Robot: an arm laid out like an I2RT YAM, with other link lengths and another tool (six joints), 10 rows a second.
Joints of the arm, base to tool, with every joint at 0 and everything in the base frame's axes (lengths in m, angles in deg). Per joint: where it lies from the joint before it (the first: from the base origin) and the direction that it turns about. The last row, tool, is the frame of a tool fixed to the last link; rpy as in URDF.
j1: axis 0 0 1 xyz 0 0 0.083
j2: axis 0 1 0 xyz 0.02 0.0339 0.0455
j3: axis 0 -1 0 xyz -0.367 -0.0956 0
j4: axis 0 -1 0 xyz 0.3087 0.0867 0.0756
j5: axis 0 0 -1 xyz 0.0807 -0.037 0.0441
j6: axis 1 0 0 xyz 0.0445 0 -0.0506
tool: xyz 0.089 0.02 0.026 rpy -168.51 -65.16 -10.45
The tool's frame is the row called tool.
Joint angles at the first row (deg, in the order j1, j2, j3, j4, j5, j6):
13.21 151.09 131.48 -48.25 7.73 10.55
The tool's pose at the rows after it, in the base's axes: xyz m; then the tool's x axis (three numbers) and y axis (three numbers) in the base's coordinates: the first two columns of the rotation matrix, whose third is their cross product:
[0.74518 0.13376 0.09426 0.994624 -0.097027 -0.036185 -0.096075 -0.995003 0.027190]
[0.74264 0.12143 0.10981 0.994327 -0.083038 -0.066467 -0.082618 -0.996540 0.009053]
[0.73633 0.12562 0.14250 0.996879 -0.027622 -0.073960 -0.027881 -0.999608 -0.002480]
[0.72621 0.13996 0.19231 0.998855 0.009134 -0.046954 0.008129 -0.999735 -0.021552]
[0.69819 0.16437 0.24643 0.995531 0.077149 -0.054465 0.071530 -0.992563 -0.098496]
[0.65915 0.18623 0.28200 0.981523 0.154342 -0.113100 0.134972 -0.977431 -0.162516]
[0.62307 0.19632 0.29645 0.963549 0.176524 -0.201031 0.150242 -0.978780 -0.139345]
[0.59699 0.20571 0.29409 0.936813 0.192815 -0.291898 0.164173 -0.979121 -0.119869]
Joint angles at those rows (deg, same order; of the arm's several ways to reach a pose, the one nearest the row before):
11.31 151.09 133.86 -51.70 7.70 10.28
10.00 150.89 136.68 -55.94 5.61 8.86
9.98 149.73 140.31 -60.77 3.84 6.13
10.98 147.04 143.46 -64.84 2.74 5.43
12.38 142.76 144.70 -70.08 -2.22 4.95
13.91 139.02 144.70 -76.84 -6.98 3.88
15.68 136.79 144.68 -84.24 -6.22 3.79
17.23 136.38 144.60 -90.02 -5.78 3.77

